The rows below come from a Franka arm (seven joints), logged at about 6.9 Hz.
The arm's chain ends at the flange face. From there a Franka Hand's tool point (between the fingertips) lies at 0.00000 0.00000 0.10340 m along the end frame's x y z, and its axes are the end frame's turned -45 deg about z.
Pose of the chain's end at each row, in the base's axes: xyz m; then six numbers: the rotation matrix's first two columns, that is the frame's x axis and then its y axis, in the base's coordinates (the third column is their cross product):
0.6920 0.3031 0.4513 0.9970 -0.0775 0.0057 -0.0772 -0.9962 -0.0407
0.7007 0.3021 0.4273 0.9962 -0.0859 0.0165 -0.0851 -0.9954 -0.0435
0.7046 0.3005 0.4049 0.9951 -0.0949 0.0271 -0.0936 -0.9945 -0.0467
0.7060 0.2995 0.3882 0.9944 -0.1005 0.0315 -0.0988 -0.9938 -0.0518
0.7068 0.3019 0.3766 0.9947 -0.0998 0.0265 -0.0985 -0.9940 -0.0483
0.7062 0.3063 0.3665 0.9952 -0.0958 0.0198 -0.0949 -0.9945 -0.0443
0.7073 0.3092 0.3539 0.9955 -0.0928 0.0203 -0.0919 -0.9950 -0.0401
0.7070 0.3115 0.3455 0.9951 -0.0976 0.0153 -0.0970 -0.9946 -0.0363
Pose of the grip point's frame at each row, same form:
0.6929 0.3073 0.3480 0.7596 0.6496 0.0328 0.6504 -0.7592 -0.0247
0.7028 0.3064 0.3240 0.7646 0.6431 0.0424 0.6442 -0.7646 -0.0191
0.7078 0.3050 0.3017 0.7698 0.6361 0.0522 0.6375 -0.7703 -0.0139
0.7098 0.3045 0.2850 0.7730 0.6317 0.0589 0.6333 -0.7738 -0.0144
0.7100 0.3066 0.2733 0.7730 0.6323 0.0529 0.6337 -0.7734 -0.0154
0.7087 0.3107 0.2632 0.7708 0.6355 0.0453 0.6366 -0.7710 -0.0173
0.7098 0.3131 0.2506 0.7689 0.6380 0.0427 0.6389 -0.7692 -0.0140
0.7089 0.3151 0.2422 0.7722 0.6343 0.0365 0.6351 -0.7723 -0.0148

